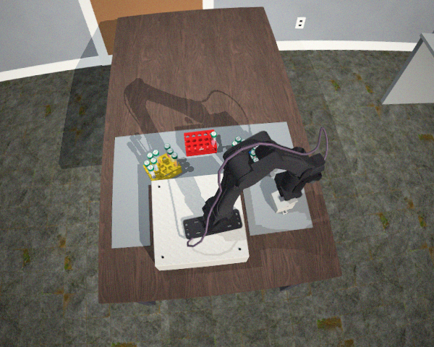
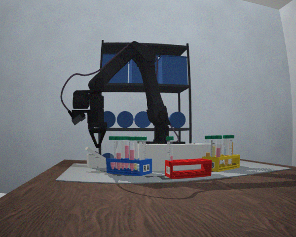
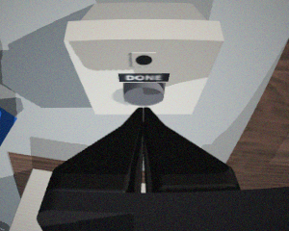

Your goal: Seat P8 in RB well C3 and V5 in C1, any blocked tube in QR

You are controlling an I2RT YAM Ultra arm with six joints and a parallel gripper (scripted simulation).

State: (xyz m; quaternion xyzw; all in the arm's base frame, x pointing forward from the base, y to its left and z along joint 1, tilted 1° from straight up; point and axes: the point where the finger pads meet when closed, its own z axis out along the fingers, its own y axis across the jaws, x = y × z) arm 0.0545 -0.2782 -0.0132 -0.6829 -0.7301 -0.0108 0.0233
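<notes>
Right now my hand is 3 cm above the done button. Also, from my hand: red rack QR 32 cm ahead, 25 cm to the left, 6 cm below; rack RA 19 cm ahead, 9 cm to the left, 6 cm below; capped tube 23 cm ahead, 36 cm to the left, 2 cm below.
</notes>
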